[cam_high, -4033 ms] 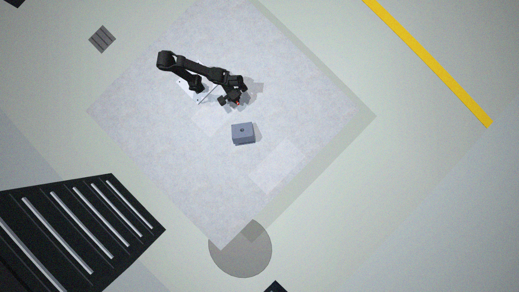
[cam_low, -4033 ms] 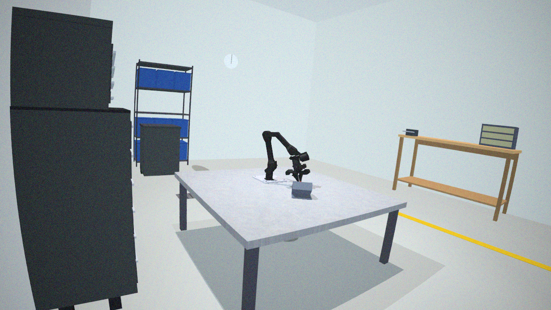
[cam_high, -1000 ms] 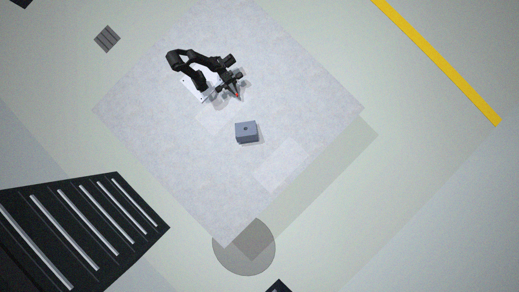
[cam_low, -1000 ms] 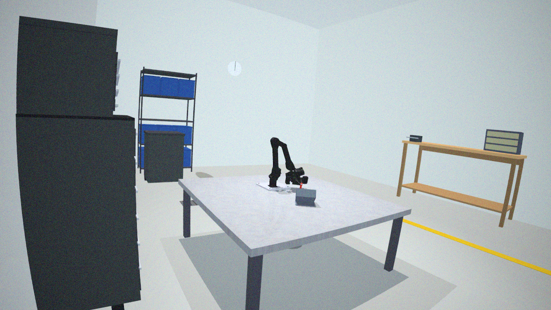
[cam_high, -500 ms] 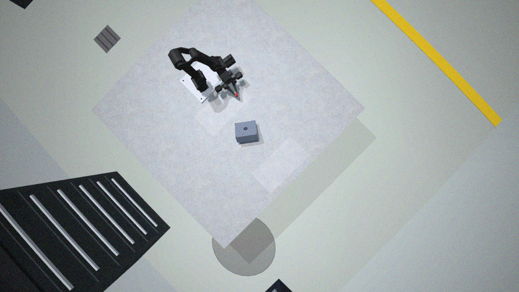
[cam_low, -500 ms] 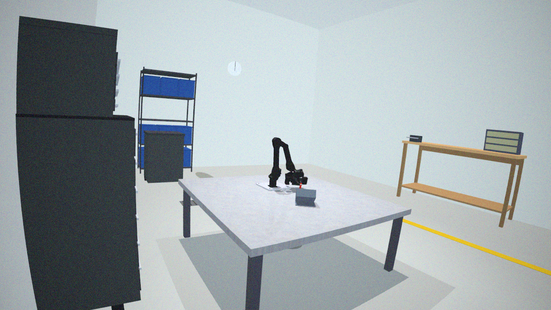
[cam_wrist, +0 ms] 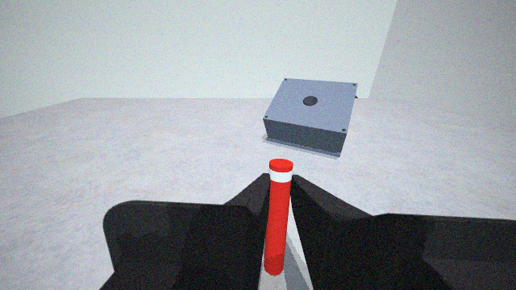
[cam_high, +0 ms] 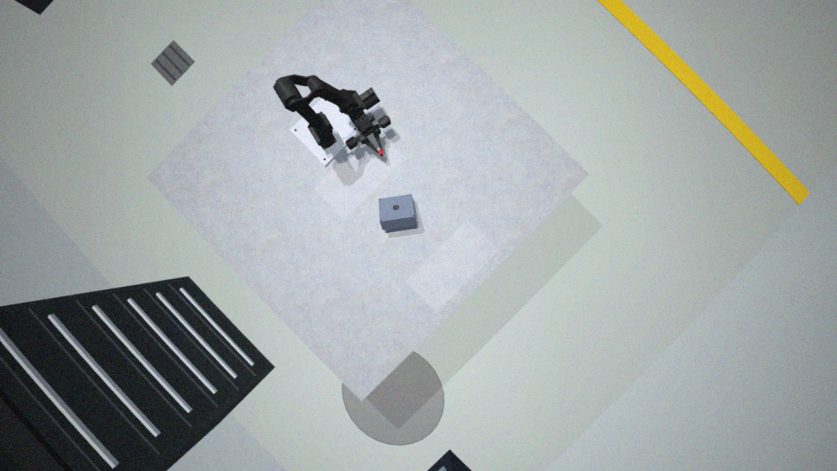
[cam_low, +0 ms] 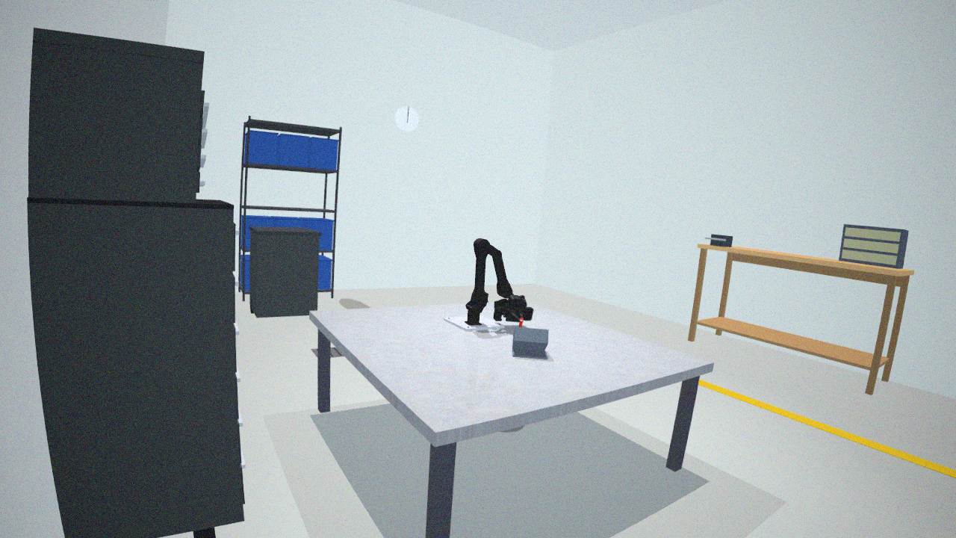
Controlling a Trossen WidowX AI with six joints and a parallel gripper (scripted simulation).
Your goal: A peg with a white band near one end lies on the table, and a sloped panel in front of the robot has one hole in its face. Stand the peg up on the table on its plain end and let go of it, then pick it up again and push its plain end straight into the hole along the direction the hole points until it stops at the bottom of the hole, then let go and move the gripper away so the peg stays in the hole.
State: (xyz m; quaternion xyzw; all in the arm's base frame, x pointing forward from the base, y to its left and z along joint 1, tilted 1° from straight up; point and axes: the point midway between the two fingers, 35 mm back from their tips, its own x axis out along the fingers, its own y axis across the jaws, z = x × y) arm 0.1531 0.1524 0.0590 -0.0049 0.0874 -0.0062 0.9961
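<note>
The red peg lies 10 mm below my gripper tip. Round my gripper tip: blue-grey sloped panel: 220 mm ahead, 70 mm to the right, 10 mm below.
</note>
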